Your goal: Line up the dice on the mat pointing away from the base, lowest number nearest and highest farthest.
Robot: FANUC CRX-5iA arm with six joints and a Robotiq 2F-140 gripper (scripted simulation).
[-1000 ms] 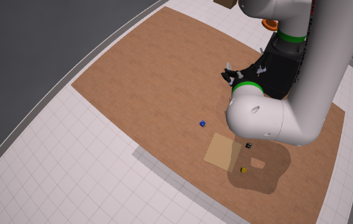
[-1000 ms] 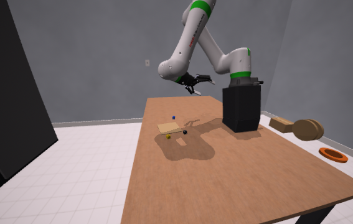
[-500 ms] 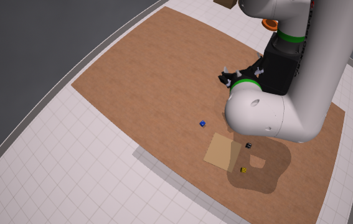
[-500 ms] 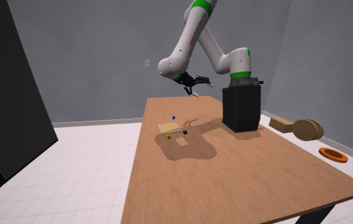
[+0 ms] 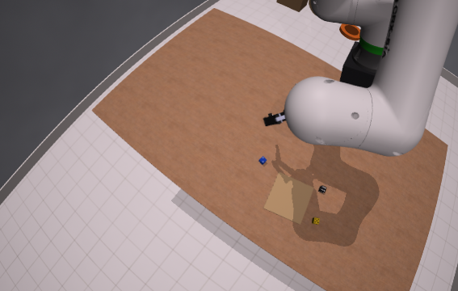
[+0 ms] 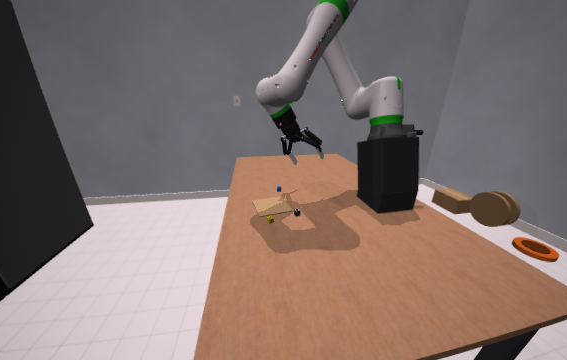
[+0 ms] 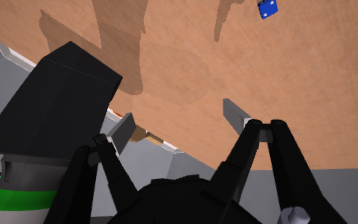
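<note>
Right now the blue die is 140 mm ahead of my hand and 150 mm below it. Also, from my hand: yellow die: 210 mm ahead, 270 mm to the left, 150 mm below; then tan mat: 190 mm ahead, 150 mm to the left, 160 mm below; then black die: 100 mm ahead, 230 mm to the left, 150 mm below.
</note>
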